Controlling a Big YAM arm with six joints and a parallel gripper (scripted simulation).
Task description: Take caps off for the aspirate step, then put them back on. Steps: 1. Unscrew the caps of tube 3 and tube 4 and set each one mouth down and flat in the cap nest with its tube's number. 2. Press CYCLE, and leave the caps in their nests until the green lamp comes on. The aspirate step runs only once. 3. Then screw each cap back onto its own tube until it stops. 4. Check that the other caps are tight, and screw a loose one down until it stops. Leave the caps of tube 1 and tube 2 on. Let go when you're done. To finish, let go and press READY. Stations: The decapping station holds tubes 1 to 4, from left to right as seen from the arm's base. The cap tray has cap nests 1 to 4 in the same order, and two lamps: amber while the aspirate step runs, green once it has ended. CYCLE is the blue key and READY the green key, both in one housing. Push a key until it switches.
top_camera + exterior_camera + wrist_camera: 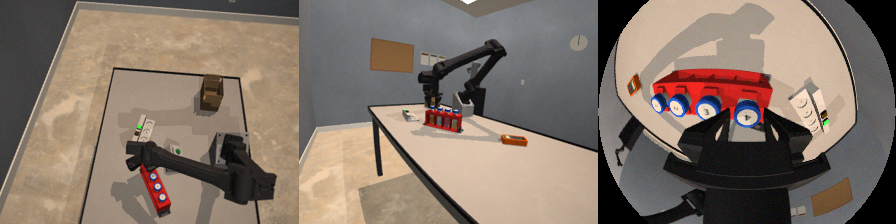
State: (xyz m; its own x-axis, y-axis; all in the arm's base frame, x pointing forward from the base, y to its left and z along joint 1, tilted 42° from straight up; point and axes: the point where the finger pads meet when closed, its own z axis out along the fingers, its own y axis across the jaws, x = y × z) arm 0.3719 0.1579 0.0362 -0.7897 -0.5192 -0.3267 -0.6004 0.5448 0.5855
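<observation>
Right now the blue tube cap is right at my hand. From my hand the other things lie so: green key 13 cm behind, 13 cm to the right, 5 cm below; then key housing 12 cm behind, 10 cm to the right, 6 cm below; then blue key 14 cm behind, 8 cm to the right, 5 cm below.
</observation>
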